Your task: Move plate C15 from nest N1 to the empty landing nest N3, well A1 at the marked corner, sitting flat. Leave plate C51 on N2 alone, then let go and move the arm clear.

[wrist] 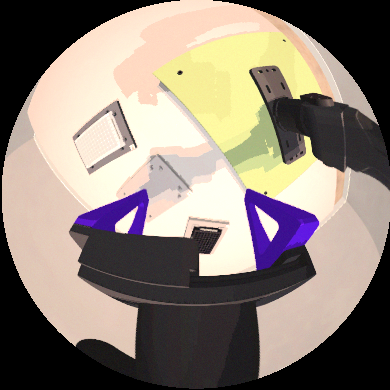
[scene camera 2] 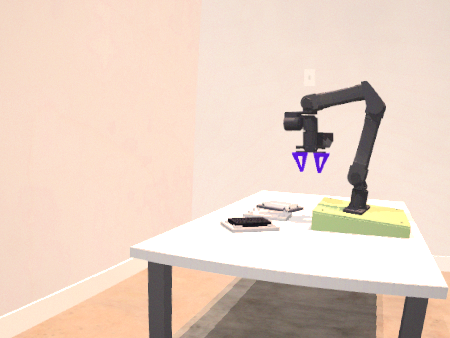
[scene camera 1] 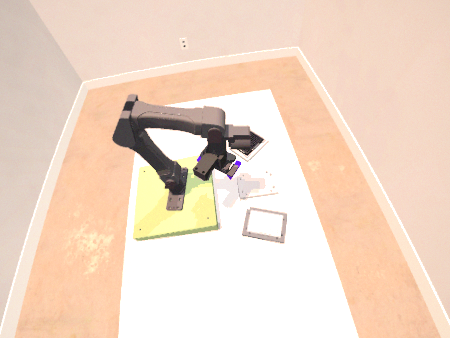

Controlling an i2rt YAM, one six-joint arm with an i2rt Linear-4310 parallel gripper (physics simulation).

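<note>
My gripper (scene camera 1: 217, 165) (scene camera 2: 310, 171) (wrist: 195, 193) is open and empty, pointing down high above the table, with its purple fingers wide apart. A black plate (scene camera 1: 257, 141) (scene camera 2: 249, 221) (wrist: 206, 240) sits on a light nest (scene camera 1: 249, 158) (scene camera 2: 252, 228) (wrist: 207, 221); the arm partly covers it in scene camera 1. A whitish plate (scene camera 1: 265, 223) (scene camera 2: 281, 205) (wrist: 101, 140) sits in a dark grey nest (scene camera 1: 265, 239) (scene camera 2: 295, 209) (wrist: 126, 125). Between them is an empty pale nest (scene camera 1: 257, 185) (scene camera 2: 270, 215) (wrist: 160, 182) with small corner pegs. Plate labels and marked corners are unreadable.
The arm stands on a thick yellow-green base block (scene camera 1: 160, 215) (scene camera 2: 360, 227) (wrist: 210, 75) beside the nests. The three nests lie in a row on the white table (scene camera 1: 225, 290) (scene camera 2: 210, 250). The arm's shadow falls across the middle nest.
</note>
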